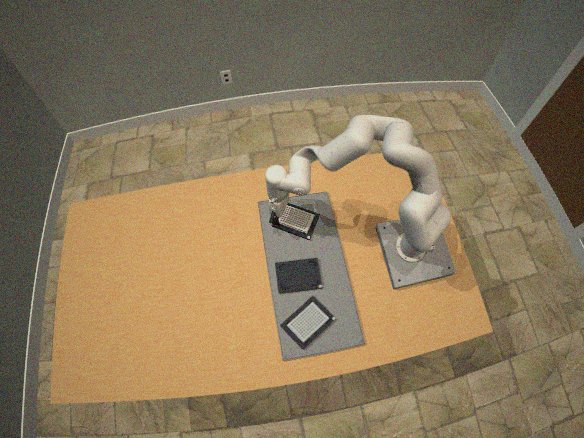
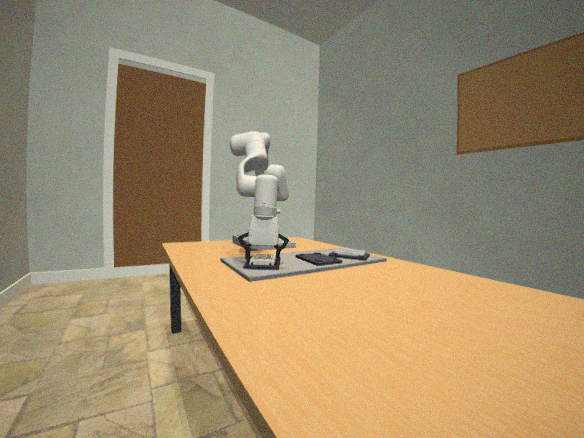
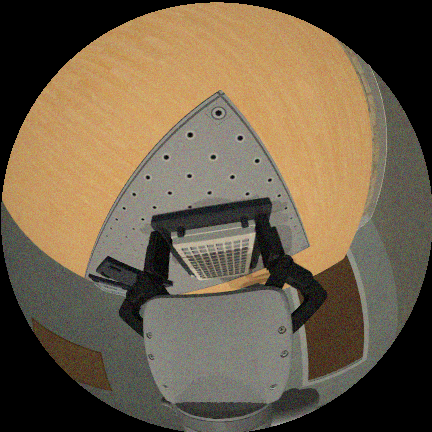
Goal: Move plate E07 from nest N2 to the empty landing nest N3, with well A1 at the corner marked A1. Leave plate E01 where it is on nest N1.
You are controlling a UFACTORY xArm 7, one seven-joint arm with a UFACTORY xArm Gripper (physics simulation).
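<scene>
A cream well plate [image 1: 300,220] [image 2: 263,258] [image 3: 220,257] sits in a black nest [image 1: 292,232] [image 3: 212,212] at one end of the grey board. My gripper [image 2: 263,265] [image 3: 208,231] is open and low over this plate, with one finger beside each of two opposite sides and nothing held. The middle nest [image 1: 298,275] [image 2: 318,258] [image 3: 117,270] holds no plate. A pale grey plate [image 1: 309,320] [image 2: 350,253] sits in a turned nest [image 1: 304,345] at the other end. Plate names, nest names and the A1 marks are too small to read.
The grey board [image 1: 335,270] [image 3: 212,175] with rows of holes carries all three nests and lies on the wooden table [image 1: 165,280] [image 2: 400,340]. The arm's base plate [image 1: 432,270] stands beside the board. The middle nest lies between the two loaded nests.
</scene>
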